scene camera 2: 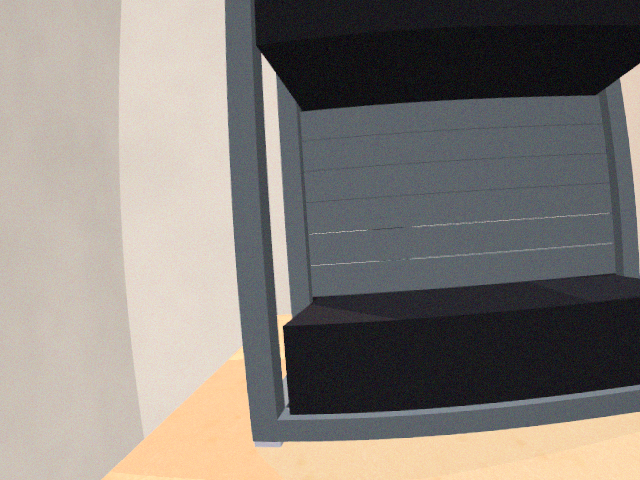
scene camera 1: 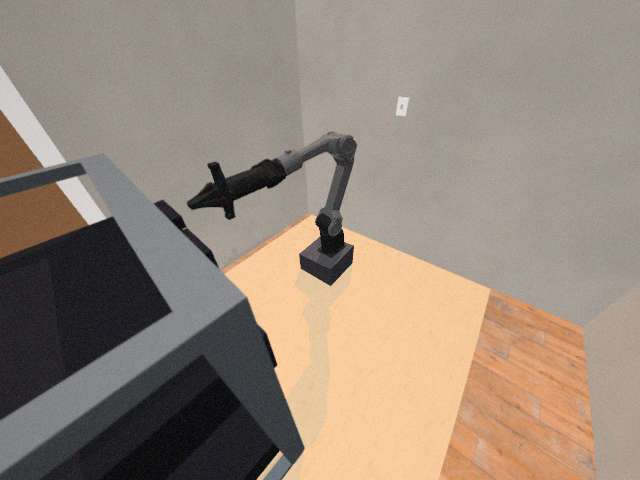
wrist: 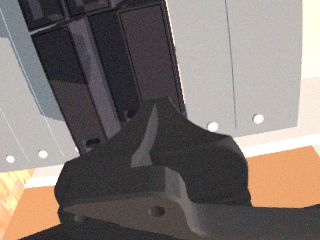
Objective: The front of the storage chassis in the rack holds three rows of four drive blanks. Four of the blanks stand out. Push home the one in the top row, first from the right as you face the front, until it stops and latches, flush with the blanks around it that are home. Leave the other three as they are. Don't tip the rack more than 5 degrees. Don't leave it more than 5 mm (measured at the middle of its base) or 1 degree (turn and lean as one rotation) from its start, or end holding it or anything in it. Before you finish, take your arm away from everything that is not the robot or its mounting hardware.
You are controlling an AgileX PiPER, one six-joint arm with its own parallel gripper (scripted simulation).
Path:
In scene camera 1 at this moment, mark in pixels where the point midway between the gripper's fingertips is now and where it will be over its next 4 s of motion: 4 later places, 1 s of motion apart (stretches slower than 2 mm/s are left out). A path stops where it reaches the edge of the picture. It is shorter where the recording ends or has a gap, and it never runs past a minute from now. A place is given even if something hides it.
My gripper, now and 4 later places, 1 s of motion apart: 189,206; 174,213; 165,216; 161,217; 158,219

